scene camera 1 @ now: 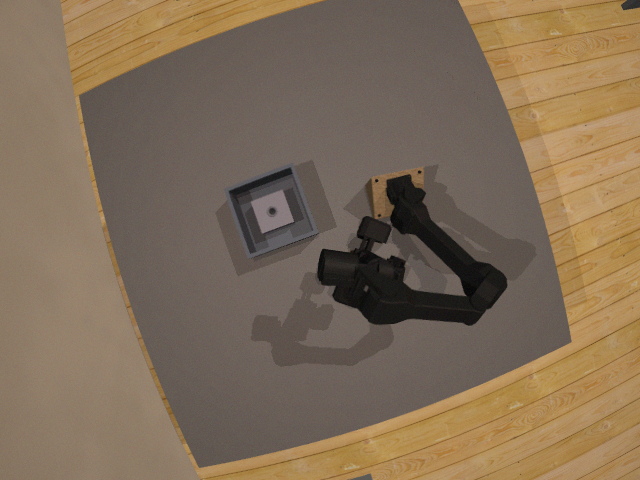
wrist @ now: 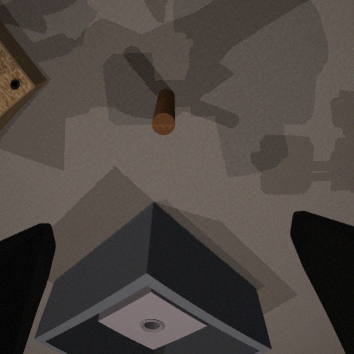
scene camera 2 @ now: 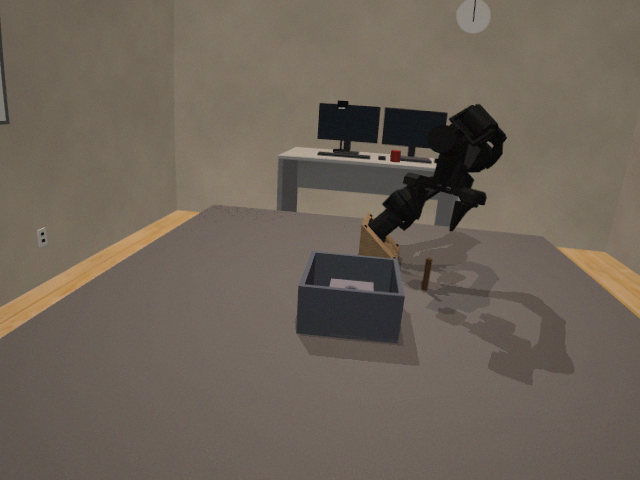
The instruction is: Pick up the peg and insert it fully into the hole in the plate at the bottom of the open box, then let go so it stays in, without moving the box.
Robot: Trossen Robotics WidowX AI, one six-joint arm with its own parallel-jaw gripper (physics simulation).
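Frame: origin at the arm's base, x ahead, y left, z up, level; metres.
Seen in the pictures: gripper, fingertip midpoint: [wrist: 173, 231] [scene camera 2: 433, 225]; arm's base at its link origin: [scene camera 1: 399, 187] [scene camera 2: 376, 230].
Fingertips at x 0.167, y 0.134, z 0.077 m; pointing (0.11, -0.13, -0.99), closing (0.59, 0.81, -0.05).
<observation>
Offsets run from my fingertips to a thing's top centre. Level surfaces: height alone.
The brown peg {0.086 m down, 0.013 m back, 0.003 m left} [scene camera 2: 427, 273] [wrist: 164, 112] stands upright on the table, outside the box; it does not show in scene camera 1. The open grey-blue box {0.068 m down, 0.166 m ahead, 0.158 m right} [scene camera 1: 306, 203] [scene camera 2: 348, 315] [wrist: 100, 270] stands beside it. Inside lies the pale plate {0.105 m down, 0.166 m ahead, 0.158 m right} [scene camera 1: 281, 201] [scene camera 2: 338, 283] [wrist: 130, 317] with its empty round hole [scene camera 1: 272, 210] [wrist: 151, 325]. My gripper [scene camera 2: 430, 226] [wrist: 173, 231] is wide open and empty, well above the table and higher than the peg. In the wrist view the peg lies beyond the fingertips, near the upper middle. In scene camera 1 the arm hides the fingers.
The wooden base block [scene camera 1: 379, 195] [scene camera 2: 373, 245] [wrist: 10, 102] under the arm stands near the peg and the box. The box's raised walls surround the plate. Arm shadows cross the grey table {0.166 m down} [scene camera 1: 170, 155] around the peg. A desk [scene camera 2: 330, 173] with monitors stands in the background.
</observation>
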